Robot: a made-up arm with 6 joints.
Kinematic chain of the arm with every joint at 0, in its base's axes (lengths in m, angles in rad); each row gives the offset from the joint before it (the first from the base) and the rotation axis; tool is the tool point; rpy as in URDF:
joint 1: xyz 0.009 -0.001 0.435 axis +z
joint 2: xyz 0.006 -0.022 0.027 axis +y
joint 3: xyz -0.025 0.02 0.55 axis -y
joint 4: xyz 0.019 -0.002 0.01 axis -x
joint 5: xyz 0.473 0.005 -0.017 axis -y
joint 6: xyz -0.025 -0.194 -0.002 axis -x
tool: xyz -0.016 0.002 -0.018 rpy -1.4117 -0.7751 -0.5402
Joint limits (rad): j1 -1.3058..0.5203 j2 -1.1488..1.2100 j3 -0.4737..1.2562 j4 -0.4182..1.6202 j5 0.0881..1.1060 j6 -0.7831..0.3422
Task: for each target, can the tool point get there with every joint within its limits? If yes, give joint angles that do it. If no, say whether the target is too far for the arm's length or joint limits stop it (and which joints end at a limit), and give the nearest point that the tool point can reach.
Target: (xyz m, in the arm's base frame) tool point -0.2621 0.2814 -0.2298
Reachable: no: joint limits stop it (at a limit: joint 1, joint 2, joint 3, joint 4, joint 5, joint 6) | nearest point -0.0539 -0.3618 0.2057 | short by 0.804 m
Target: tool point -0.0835 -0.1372 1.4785
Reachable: yes | joints -0.8401 -0.1258 0.9221 0.9491 0.7242 -0.0976
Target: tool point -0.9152 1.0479 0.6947
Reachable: no: too far | nearest point -0.6586 0.7567 0.8418 | short by 0.415 m
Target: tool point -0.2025 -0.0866 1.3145
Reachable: yes | joints -0.6036 -0.5957 0.5319 0.1742 0.2312 -0.3136
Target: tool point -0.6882 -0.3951 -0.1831
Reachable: no: joint limits stop it (at a limit: joint 1, joint 2, joint 3, joint 5, joint 6) | nearest point -0.0756 -0.4488 0.1968 | short by 0.723 m
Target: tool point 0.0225 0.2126 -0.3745
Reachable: no: joint limits stop it (at a limit: joint 1, joint 2, joint 3, joint 4, joint 5) | nearest point 0.3732 0.0395 0.2057 | short by 0.700 m
